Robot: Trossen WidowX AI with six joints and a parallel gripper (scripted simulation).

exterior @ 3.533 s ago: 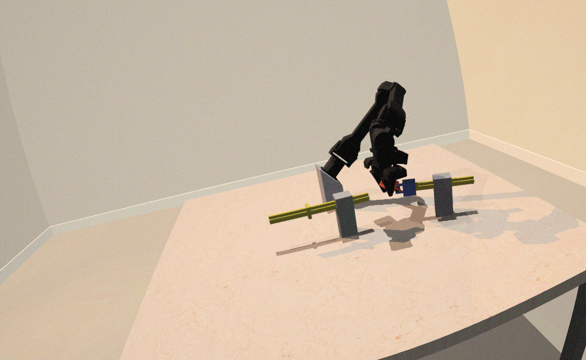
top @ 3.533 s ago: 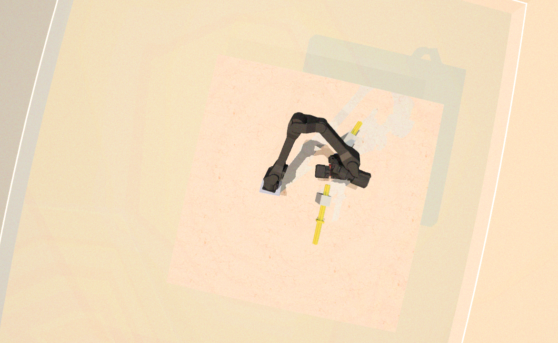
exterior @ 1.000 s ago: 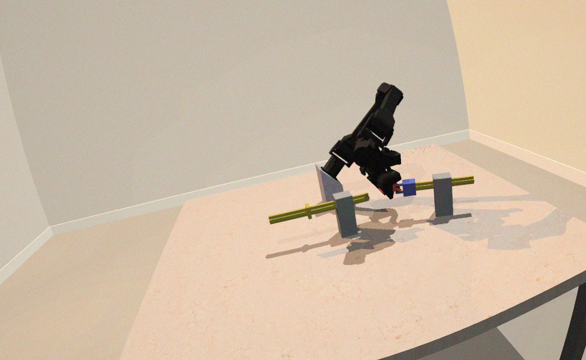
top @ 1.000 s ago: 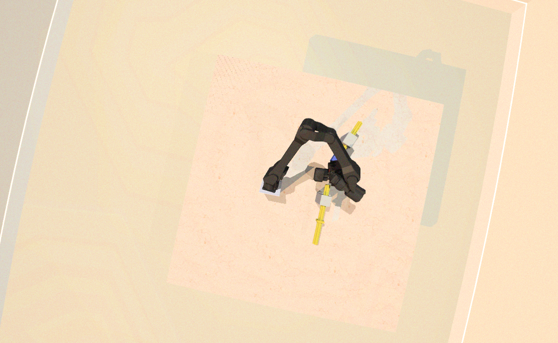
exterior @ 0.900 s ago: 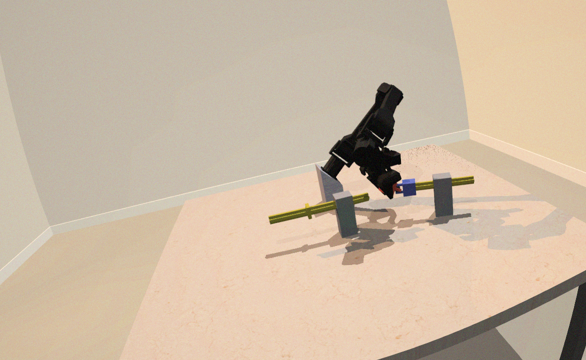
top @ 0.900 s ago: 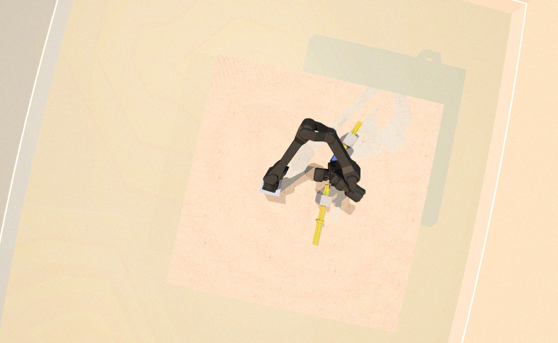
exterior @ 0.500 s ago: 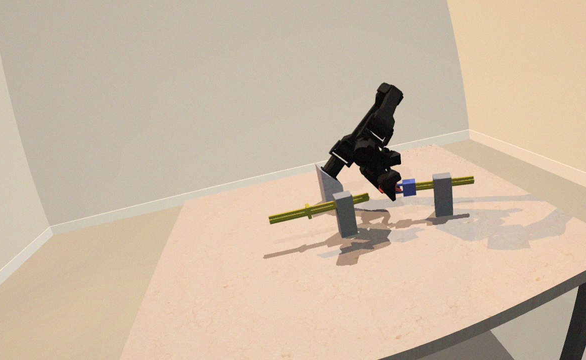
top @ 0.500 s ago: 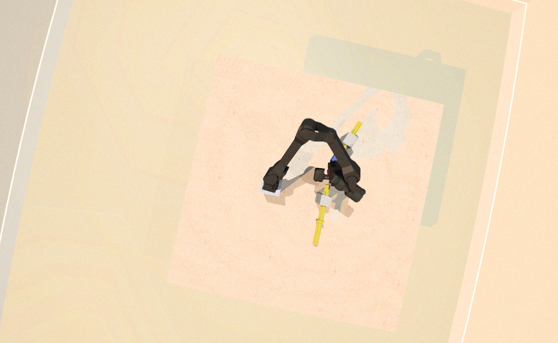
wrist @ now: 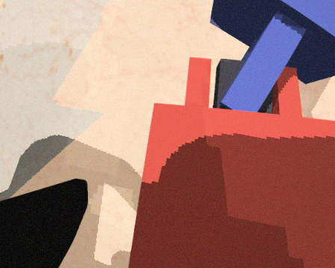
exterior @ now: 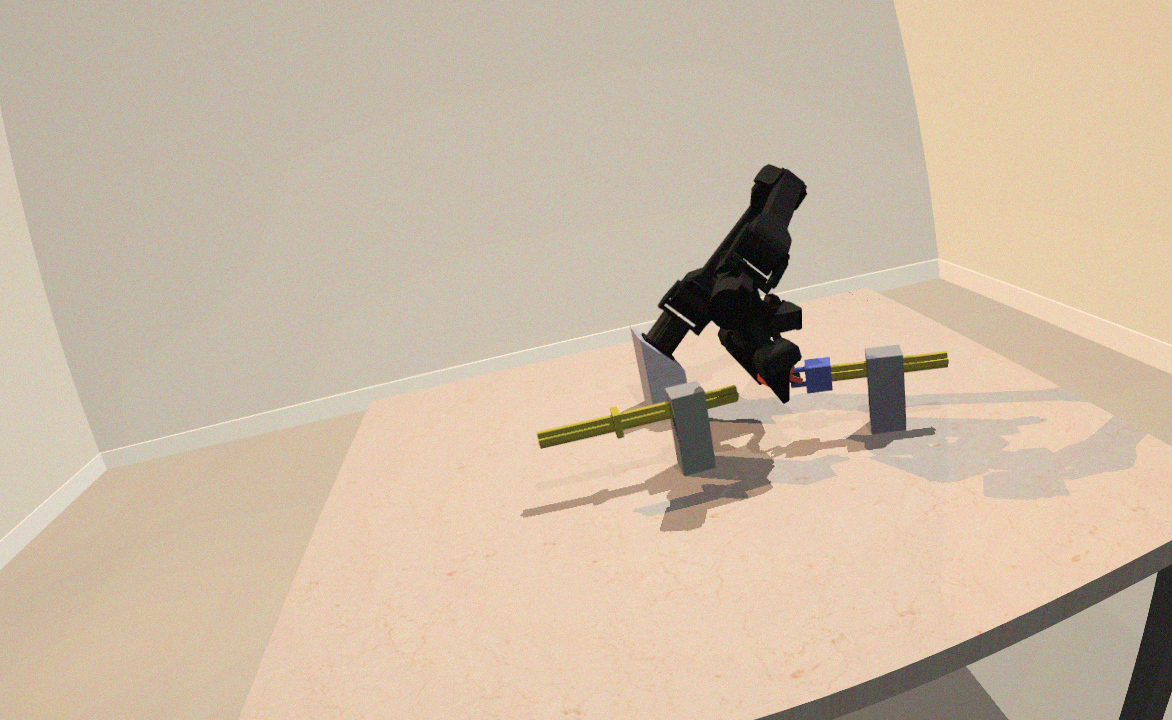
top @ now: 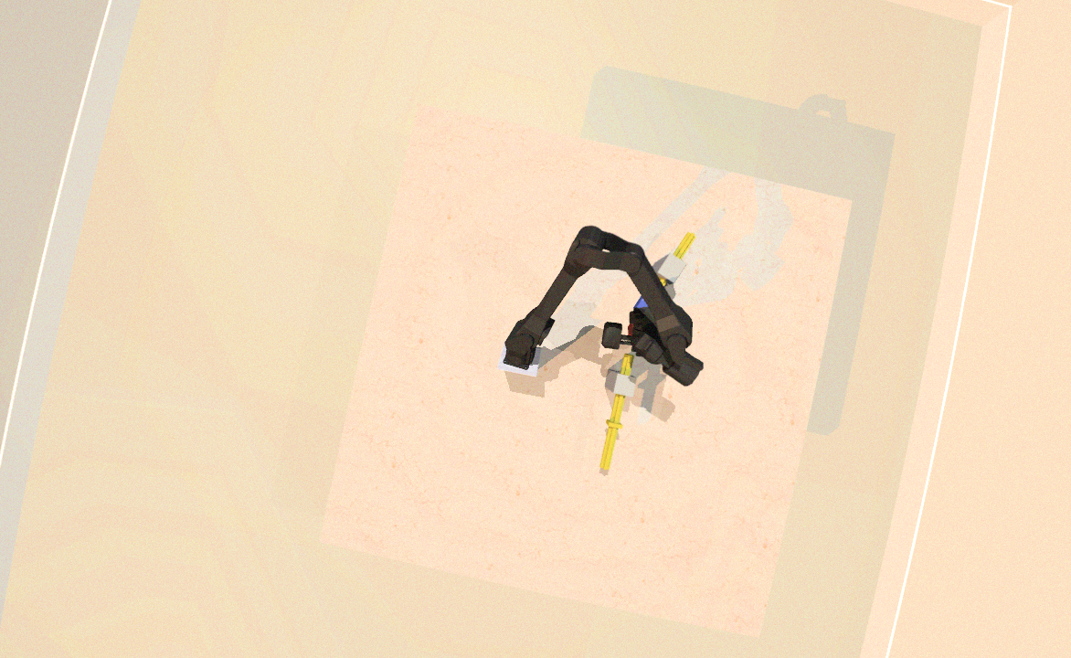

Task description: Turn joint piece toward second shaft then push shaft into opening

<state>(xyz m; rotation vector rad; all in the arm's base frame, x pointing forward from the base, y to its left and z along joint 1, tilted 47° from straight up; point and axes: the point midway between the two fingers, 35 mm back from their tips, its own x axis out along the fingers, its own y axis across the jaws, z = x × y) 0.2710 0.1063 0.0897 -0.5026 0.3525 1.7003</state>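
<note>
My gripper tip is now 10 mm to the right of the red square joint piece and 30 mm below it.
</note>
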